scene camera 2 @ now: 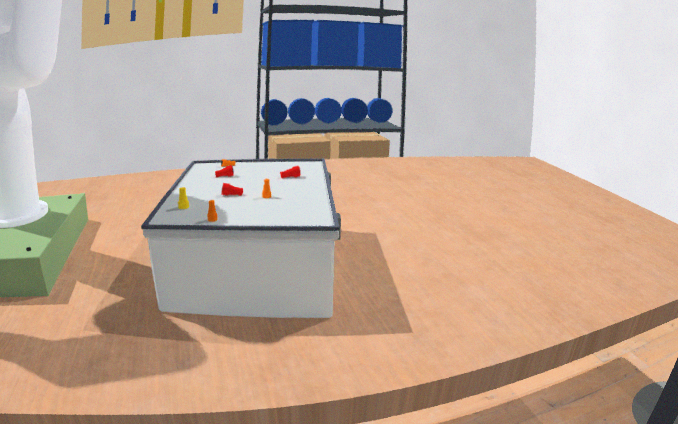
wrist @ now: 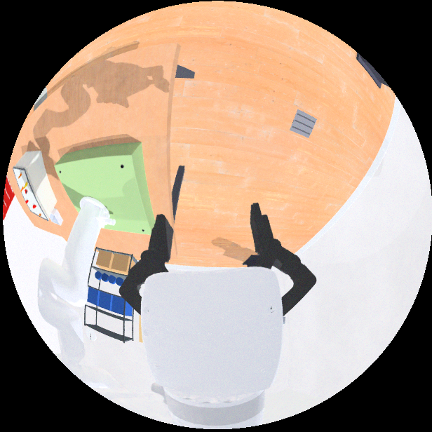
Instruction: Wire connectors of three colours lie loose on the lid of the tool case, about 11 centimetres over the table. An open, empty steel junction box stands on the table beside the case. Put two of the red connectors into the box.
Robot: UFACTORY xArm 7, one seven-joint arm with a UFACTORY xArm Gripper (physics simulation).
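Seen in the pictures: arm's base, link origin: (scene camera 2: 17, 215).
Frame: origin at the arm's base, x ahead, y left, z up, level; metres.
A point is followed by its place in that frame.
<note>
Three red connectors lie on their sides on the lid of the tool case (scene camera 2: 245, 272) @(z 0.003, x 0.415, y -0.249 m) (wrist: 45, 184): one red connector (scene camera 2: 225, 172) @(z 0.061, x 0.398, y -0.043 m) at the back left, another red connector (scene camera 2: 291, 172) @(z 0.062, x 0.493, y -0.066 m) at the back right, a third red connector (scene camera 2: 232, 190) @(z 0.062, x 0.407, y -0.136 m) nearer the middle. Orange connectors (scene camera 2: 266, 190) @(z 0.064, x 0.450, y -0.150 m) (scene camera 2: 212, 212) @(z 0.064, x 0.382, y -0.222 m) stand upright, and one orange connector (scene camera 2: 228, 163) @(z 0.059, x 0.404, y 0.020 m) lies at the back edge. A yellow connector (scene camera 2: 183, 199) @(z 0.066, x 0.344, y -0.174 m) stands at the left. The junction box cannot be made out in the scene view; a small pale shape (wrist: 56, 216) beside the case is unclear. My gripper (wrist: 207, 216) is open and empty, far from the case.
The green arm base (scene camera 2: 65, 225) @(z -0.008, x 0.116, y -0.041 m) (wrist: 100, 170) stands on the table (scene camera 2: 475, 250) @(z -0.057, x 0.772, y -0.117 m) (wrist: 150, 115), left of the case in the scene view. A shelf rack (scene camera 2: 404, 90) stands behind the table. In the wrist view, floor and wall lie beyond my fingers. Part of a stool (scene camera 2: 647, 402) shows at the lower right.
</note>
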